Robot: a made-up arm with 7 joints. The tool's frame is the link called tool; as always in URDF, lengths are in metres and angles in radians. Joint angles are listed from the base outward.
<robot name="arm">
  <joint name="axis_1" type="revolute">
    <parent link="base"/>
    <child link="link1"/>
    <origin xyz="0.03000 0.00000 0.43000"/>
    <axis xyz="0 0 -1"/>
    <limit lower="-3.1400" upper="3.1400"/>
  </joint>
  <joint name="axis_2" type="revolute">
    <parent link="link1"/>
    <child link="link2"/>
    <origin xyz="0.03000 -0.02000 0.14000"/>
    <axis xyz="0 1 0"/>
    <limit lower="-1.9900" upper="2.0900"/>
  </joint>
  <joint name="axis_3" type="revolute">
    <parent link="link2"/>
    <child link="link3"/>
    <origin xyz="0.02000 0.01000 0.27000"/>
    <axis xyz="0 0 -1"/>
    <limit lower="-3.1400" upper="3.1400"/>
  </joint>
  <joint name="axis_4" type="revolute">
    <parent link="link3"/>
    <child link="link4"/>
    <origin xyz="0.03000 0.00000 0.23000"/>
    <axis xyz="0 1 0"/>
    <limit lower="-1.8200" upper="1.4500"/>
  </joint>
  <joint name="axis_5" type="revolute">
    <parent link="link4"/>
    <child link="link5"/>
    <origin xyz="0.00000 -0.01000 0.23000"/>
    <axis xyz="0 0 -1"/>
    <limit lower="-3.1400" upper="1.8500"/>
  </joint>
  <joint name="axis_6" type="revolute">
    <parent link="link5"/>
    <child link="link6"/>
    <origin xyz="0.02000 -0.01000 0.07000"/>
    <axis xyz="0 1 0"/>
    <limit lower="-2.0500" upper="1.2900"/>
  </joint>
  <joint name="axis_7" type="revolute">
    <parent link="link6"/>
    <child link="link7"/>
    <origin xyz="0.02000 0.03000 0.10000"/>
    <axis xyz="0 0 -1"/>
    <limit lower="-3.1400" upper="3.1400"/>
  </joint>
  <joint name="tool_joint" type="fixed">
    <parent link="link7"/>
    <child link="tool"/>
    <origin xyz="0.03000 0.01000 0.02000"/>
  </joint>
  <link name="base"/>
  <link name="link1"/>
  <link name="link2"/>
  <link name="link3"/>
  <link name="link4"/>
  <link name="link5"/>
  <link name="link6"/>
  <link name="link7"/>
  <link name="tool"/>
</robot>
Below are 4 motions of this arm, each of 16 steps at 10 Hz.
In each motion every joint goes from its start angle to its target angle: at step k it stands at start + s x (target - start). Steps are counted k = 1, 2, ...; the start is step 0. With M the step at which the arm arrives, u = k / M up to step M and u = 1 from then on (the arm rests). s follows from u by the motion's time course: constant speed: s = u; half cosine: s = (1 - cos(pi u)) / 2; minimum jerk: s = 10 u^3 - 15 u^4 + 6 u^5.
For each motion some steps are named. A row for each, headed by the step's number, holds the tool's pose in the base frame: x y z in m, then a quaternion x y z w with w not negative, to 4 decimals.
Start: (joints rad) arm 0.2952 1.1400 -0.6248 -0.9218 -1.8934 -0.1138 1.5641
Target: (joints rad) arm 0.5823 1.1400 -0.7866 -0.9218 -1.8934 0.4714 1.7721
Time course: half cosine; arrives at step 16
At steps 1, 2, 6, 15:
1: 0.5657 -0.3399 1.1083 0.3339 0.0263 0.1710 0.9266
2: 0.5623 -0.3439 1.1084 0.3280 0.0240 0.1658 0.9297
6: 0.5280 -0.3799 1.1082 0.2704 0.0012 0.1138 0.9560
15: 0.4302 -0.4544 1.0994 0.1202 -0.0572 -0.0356 0.9905

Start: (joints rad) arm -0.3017 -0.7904 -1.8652 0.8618 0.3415 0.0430 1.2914
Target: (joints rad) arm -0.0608 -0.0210 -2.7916 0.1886 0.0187 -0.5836 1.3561
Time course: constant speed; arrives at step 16
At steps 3, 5, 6, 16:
3: -0.5615 0.1682 1.1289 -0.3158 -0.4186 0.2128 0.8245
5: -0.5266 0.1464 1.1958 -0.2652 -0.3657 0.3146 0.8348
6: -0.5024 0.1350 1.2307 -0.2358 -0.3343 0.3622 0.8375
16: -0.0229 0.0346 1.4841 0.1643 0.0887 0.6625 0.7254

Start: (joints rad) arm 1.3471 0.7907 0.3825 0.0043 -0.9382 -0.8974 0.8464
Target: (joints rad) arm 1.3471 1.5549 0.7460 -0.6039 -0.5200 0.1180 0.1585
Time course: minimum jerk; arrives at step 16
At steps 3, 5, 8, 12, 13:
3: 0.1455 -0.6940 1.1898 0.1732 -0.0678 -0.7690 0.6116
5: 0.1830 -0.7377 1.1364 0.1418 0.0201 -0.7557 0.6391
8: 0.2693 -0.8203 0.9687 0.1030 0.2452 -0.6907 0.6725
12: 0.3480 -0.8563 0.7112 0.1217 0.5054 -0.5666 0.6393
13: 0.3555 -0.8545 0.6738 0.1288 0.5371 -0.5478 0.6284

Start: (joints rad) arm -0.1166 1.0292 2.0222 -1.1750 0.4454 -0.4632 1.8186
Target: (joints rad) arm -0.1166 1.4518 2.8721 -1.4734 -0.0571 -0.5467 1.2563
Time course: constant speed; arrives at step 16
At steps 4, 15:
4: 0.6811 0.3714 0.6168 -0.3656 -0.8494 -0.3668 0.1012
15: 0.6306 0.2005 0.2670 -0.7228 -0.6578 0.0282 0.2098

